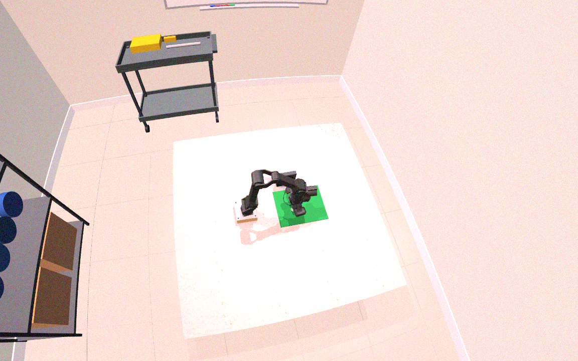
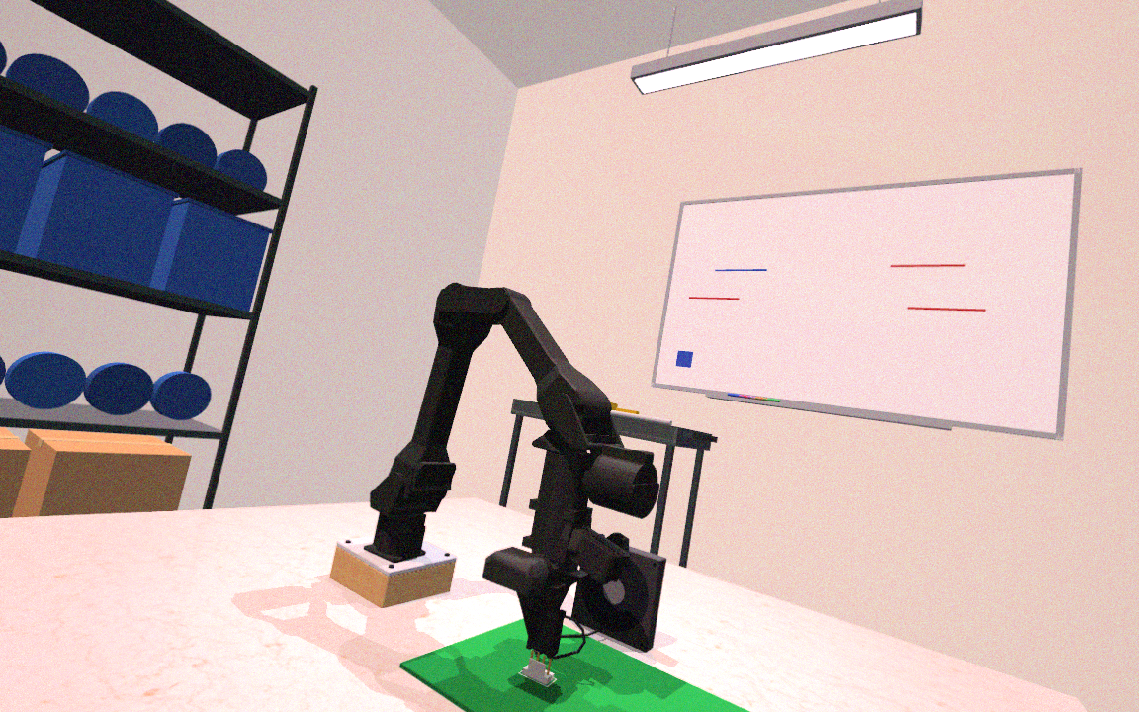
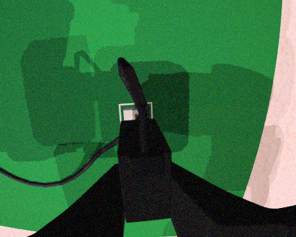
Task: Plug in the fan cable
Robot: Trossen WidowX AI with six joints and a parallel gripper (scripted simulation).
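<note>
My gripper tip is now 10 mm short of the dark plug and 10 mm below it. Round my gripper tip: fan (20 mm ahead, 190 mm to the left, 20 mm above); then green board (60 mm ahead, 10 mm to the left, 60 mm below).
</note>
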